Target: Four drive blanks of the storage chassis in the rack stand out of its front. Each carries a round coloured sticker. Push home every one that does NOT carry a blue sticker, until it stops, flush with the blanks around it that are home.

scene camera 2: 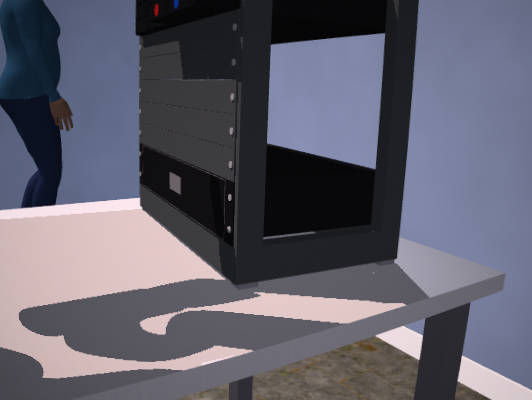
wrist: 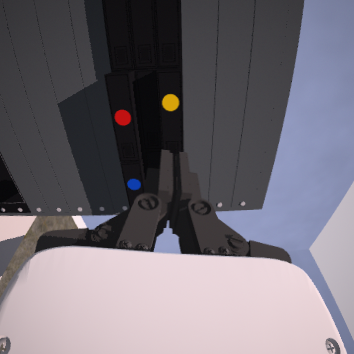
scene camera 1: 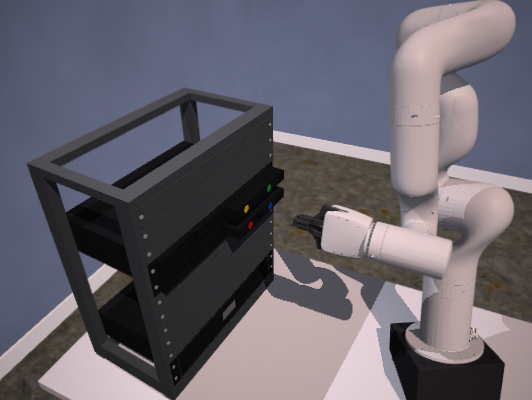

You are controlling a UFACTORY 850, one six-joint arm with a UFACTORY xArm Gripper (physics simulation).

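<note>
The blanks with the yellow sticker (scene camera 1: pixel 246 208) (wrist: pixel 170 102), green sticker (scene camera 1: pixel 269 188), red sticker (scene camera 1: pixel 250 225) (scene camera 2: pixel 156 10) (wrist: pixel 122 117) and blue sticker (scene camera 1: pixel 270 205) (scene camera 2: pixel 176 3) (wrist: pixel 133 184) stand out of the black chassis (scene camera 1: pixel 190 250) in the rack (scene camera 1: pixel 200 150) (scene camera 2: pixel 252 150). Yellow and green are in the upper row, red and blue in the lower row. My gripper (scene camera 1: pixel 295 221) (wrist: pixel 170 168) is shut and empty, a short way in front of the rack in scene camera 1. In the wrist view its fingers hide the green sticker and overlap the end of the yellow blank.
Grey filler panels (scene camera 2: pixel 187 100) (wrist: pixel 235 100) lie above and below the chassis. A black unit with a pale label (scene camera 2: pixel 175 183) is at the rack's bottom. The rack stands on the table (scene camera 1: pixel 280 340) (scene camera 2: pixel 75 240). A person in a teal top (scene camera 2: pixel 30 50) stands behind the table.
</note>
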